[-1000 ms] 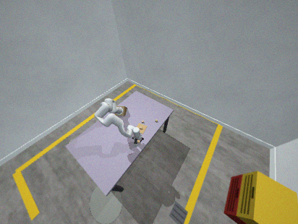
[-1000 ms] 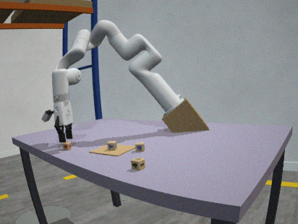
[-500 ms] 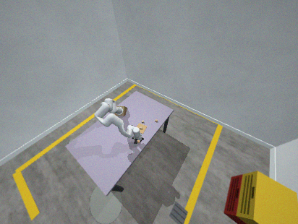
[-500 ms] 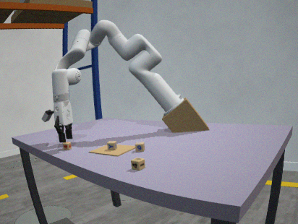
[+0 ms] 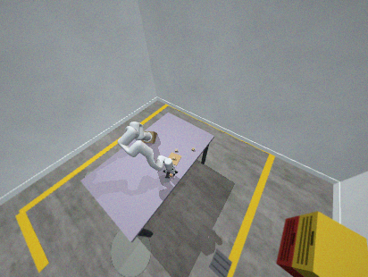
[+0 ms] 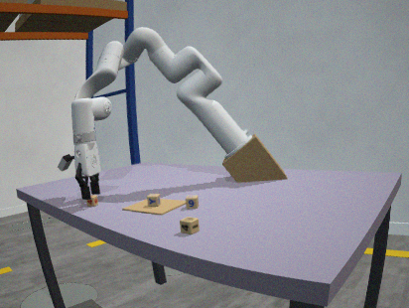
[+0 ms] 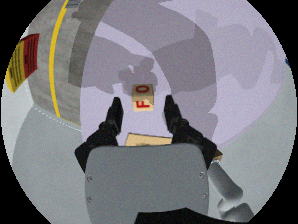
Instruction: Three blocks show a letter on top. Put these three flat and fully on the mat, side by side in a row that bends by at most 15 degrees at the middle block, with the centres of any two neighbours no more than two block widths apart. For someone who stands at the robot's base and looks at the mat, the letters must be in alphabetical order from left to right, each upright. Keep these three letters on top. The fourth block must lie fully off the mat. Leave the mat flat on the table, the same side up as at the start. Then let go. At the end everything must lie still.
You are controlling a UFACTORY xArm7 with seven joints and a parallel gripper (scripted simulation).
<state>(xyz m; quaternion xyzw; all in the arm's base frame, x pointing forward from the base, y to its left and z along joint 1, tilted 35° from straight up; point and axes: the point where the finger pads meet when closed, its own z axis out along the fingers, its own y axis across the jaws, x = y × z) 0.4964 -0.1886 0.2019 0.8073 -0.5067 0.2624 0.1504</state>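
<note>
Right now the tan mat is 8 cm behind my hand, 20 cm to the left of it and 4 cm below it.
</note>
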